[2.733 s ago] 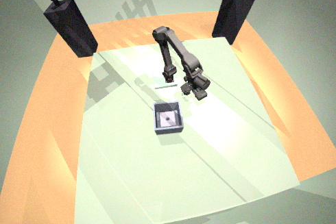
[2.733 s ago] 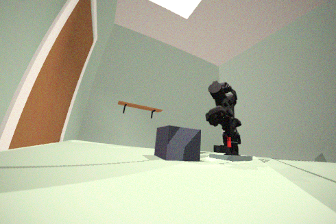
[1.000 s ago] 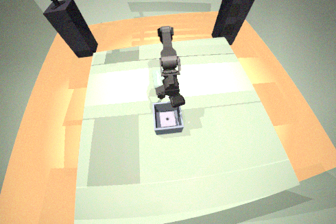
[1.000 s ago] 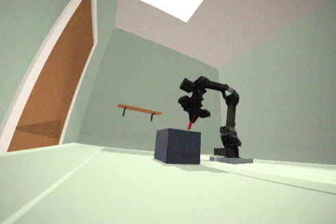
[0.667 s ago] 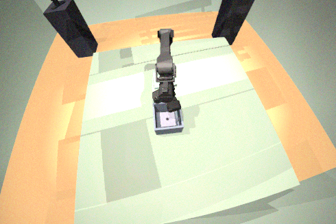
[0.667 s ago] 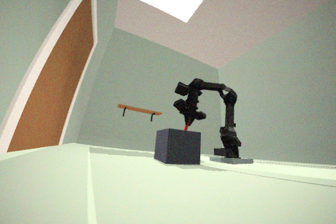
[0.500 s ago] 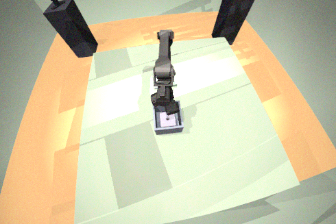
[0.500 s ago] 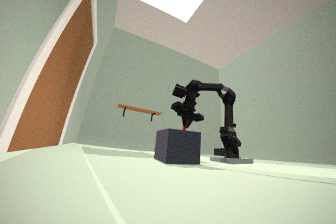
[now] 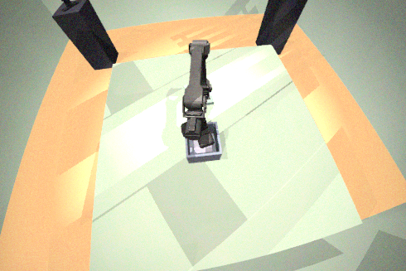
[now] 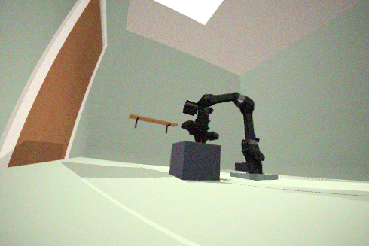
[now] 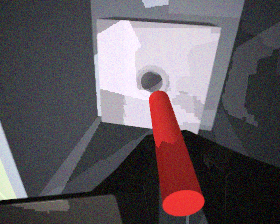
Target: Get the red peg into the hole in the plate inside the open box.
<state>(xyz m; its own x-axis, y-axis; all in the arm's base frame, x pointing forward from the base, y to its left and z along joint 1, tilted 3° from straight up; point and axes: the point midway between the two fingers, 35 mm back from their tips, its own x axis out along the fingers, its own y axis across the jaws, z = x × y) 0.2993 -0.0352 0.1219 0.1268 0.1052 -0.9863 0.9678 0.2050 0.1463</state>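
The red peg lies 1 cm to the right of my gripper tip. From my gripper tip the other things lie so: pale plate (2 cm ahead, 1 cm to the right, 8 cm below).
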